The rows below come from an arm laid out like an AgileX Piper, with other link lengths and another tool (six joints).
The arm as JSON. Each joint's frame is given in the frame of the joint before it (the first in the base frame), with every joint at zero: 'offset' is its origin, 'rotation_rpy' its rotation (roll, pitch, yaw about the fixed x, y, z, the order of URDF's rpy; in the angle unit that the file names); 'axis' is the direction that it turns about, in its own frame. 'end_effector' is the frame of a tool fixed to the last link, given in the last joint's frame.
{
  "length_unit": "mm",
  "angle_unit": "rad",
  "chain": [
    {
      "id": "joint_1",
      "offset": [
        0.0,
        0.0,
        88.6
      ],
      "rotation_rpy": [
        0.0,
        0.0,
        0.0
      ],
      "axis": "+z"
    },
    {
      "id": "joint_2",
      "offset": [
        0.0,
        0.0,
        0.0
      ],
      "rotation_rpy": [
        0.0,
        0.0,
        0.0
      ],
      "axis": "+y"
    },
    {
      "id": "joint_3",
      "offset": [
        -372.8,
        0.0,
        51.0
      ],
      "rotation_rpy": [
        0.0,
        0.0,
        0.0
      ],
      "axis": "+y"
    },
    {
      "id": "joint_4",
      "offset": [
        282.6,
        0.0,
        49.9
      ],
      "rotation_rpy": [
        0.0,
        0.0,
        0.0
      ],
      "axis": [
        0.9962,
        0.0,
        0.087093
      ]
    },
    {
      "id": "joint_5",
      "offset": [
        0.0,
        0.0,
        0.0
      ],
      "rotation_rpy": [
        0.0,
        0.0,
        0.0
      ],
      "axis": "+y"
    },
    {
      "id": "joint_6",
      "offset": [
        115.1,
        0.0,
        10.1
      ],
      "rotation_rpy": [
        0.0,
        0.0,
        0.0
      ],
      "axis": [
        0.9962,
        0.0,
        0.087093
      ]
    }
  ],
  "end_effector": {
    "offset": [
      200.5,
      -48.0,
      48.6
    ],
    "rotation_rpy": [
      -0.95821,
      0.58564,
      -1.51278
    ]
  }
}
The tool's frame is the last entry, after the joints.
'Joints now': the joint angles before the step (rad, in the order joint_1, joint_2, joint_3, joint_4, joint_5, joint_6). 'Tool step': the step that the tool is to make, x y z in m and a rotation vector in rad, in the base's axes. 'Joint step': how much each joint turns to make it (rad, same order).
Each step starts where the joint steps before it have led.
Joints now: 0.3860, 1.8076, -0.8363, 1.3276, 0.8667, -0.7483
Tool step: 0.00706, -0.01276, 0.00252, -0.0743, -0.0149, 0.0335
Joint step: -0.0001, -0.0118, -0.0679, -0.1594, -0.0019, 0.1307
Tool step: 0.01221, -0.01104, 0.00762, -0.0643, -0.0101, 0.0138
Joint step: 0.0000, -0.0060, -0.0806, -0.1441, 0.0164, 0.1379
